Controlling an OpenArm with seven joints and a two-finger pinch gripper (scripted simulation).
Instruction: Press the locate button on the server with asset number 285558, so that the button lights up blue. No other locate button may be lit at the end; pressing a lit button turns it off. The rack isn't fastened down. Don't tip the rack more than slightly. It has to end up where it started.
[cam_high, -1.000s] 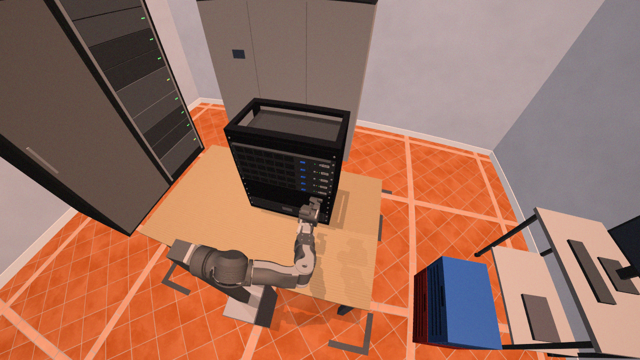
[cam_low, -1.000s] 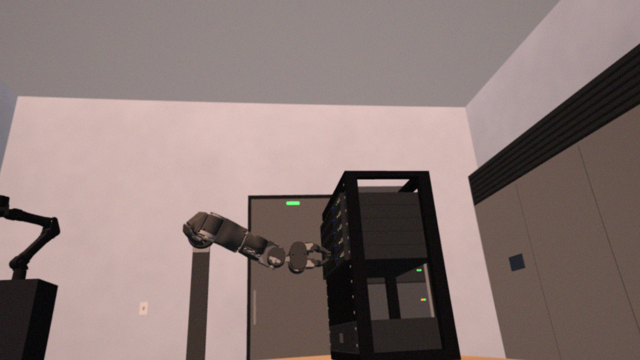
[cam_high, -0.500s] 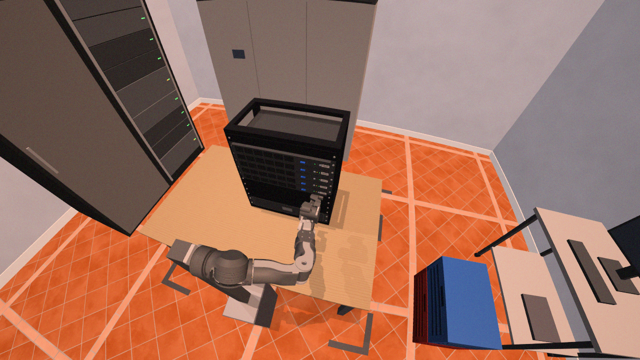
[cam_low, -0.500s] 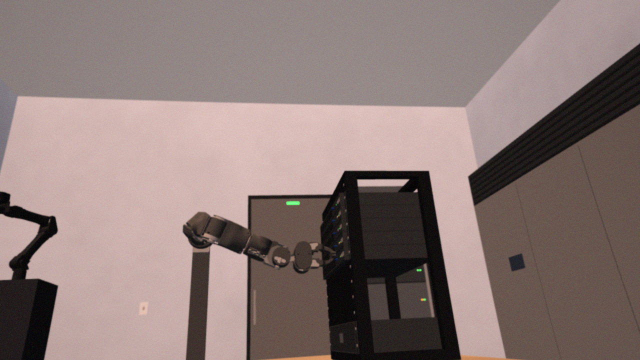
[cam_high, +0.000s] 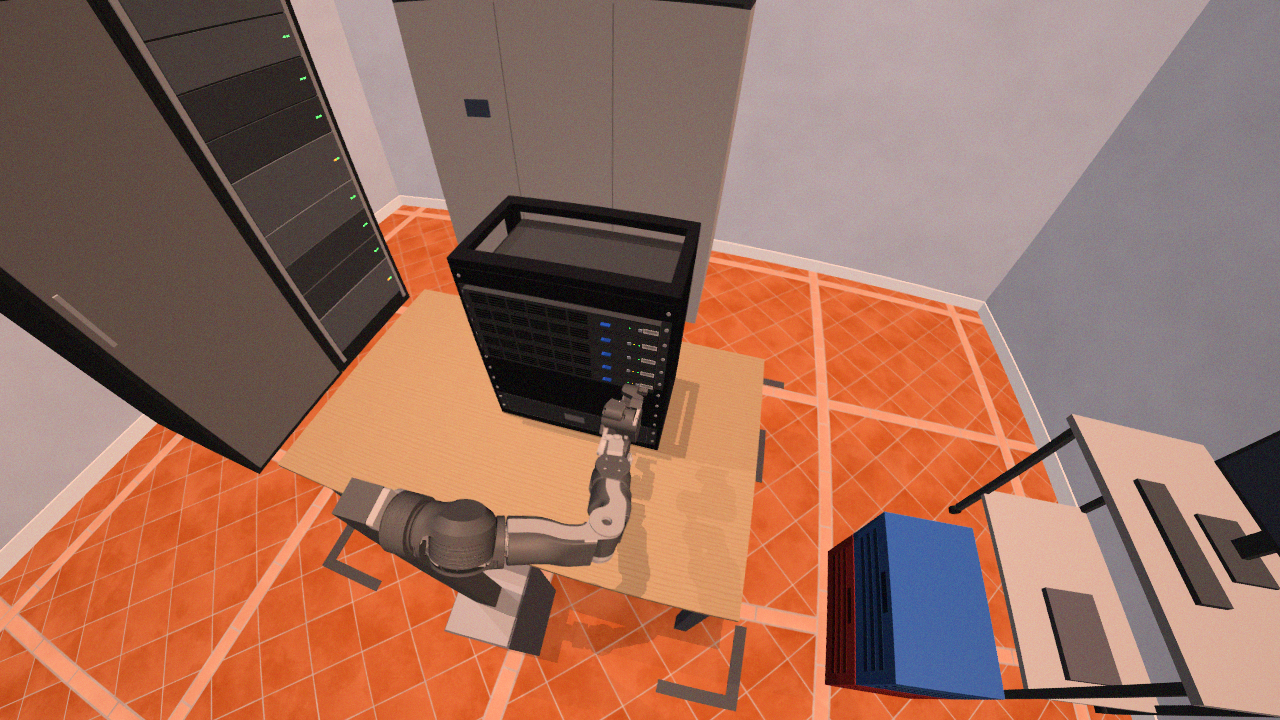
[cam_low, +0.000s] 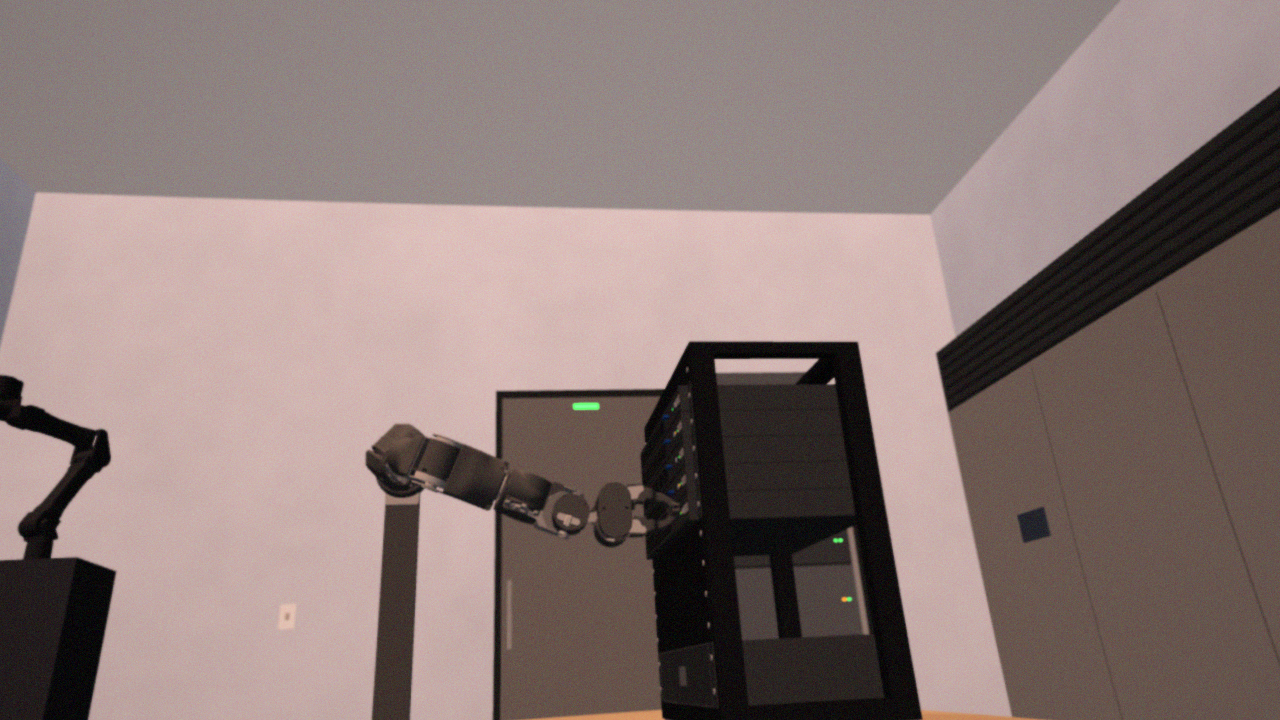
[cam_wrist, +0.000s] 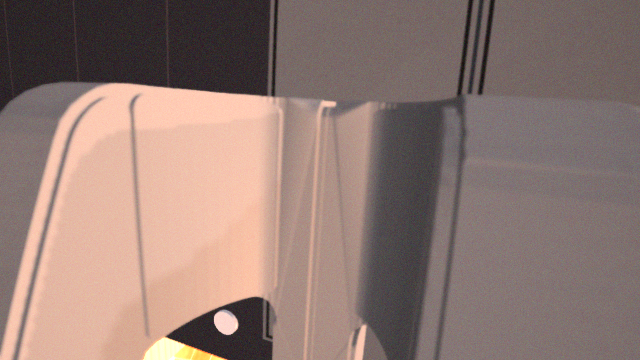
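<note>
The locate button is 2 cm ahead of my hand.
</note>
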